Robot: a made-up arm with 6 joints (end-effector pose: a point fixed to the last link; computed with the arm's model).
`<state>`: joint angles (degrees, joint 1 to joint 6).
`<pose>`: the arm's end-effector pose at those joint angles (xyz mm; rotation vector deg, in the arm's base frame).
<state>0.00 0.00 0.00 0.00 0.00 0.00</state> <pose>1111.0 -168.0 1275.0 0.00 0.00 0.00</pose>
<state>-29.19 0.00 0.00 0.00 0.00 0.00</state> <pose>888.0 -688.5 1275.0 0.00 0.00 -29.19</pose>
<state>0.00 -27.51 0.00 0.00 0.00 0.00</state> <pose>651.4 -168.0 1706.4 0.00 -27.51 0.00</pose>
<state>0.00 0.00 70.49 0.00 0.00 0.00</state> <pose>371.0 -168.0 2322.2 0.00 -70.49 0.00</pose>
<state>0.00 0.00 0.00 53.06 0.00 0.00</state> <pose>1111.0 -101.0 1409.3 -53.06 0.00 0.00</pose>
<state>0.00 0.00 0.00 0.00 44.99 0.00</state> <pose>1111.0 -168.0 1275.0 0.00 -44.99 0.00</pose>
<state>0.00 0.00 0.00 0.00 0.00 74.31</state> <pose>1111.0 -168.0 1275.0 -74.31 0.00 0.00</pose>
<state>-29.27 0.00 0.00 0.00 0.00 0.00</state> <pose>887.0 -689.7 1275.0 0.00 0.00 -29.27</pose>
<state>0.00 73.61 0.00 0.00 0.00 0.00</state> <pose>1007.1 -168.0 -309.8 0.00 73.61 0.00</pose>
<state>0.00 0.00 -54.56 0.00 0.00 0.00</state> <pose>644.2 -168.0 369.8 0.00 54.56 0.00</pose>
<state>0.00 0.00 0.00 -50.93 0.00 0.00</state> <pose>1111.0 -105.9 1144.6 50.93 0.00 0.00</pose>
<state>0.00 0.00 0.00 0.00 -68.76 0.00</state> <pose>1111.0 -168.0 1275.0 0.00 68.76 0.00</pose>
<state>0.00 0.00 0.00 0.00 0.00 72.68</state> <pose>1111.0 -168.0 1275.0 -72.68 0.00 0.00</pose>
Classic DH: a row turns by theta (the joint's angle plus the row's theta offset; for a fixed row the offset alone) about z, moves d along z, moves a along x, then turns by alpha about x. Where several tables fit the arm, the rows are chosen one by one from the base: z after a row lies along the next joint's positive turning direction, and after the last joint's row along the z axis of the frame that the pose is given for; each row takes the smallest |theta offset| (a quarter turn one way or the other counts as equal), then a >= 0, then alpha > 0; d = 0 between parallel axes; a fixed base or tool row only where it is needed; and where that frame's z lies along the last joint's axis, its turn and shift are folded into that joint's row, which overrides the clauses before.
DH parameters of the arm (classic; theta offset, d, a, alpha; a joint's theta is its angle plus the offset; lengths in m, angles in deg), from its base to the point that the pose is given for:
joint 1: 0 0.552 0 -90
joint 2: -90 0 0.723 180
joint 3: 0 0 0 -90
joint 4: 0 -1.111 0 90
joint 5: 0 0.168 0 -90
joint 6: 90 0 0 90
tool (fixed): -90 0 0 0

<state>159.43 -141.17 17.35 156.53 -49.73 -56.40</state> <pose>1361.1 -675.4 333.3 79.34 19.59 -18.05</pose>
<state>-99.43 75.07 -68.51 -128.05 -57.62 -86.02</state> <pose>147.0 253.3 185.1 -23.37 46.54 10.99</pose>
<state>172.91 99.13 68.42 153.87 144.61 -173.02</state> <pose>-1712.4 61.0 -66.5 148.69 -28.12 -9.77</pose>
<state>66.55 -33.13 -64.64 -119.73 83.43 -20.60</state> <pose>112.9 469.6 452.4 82.55 0.72 -47.57</pose>
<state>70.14 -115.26 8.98 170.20 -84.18 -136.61</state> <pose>-598.2 -1168.9 1145.8 116.19 -114.72 -67.83</pose>
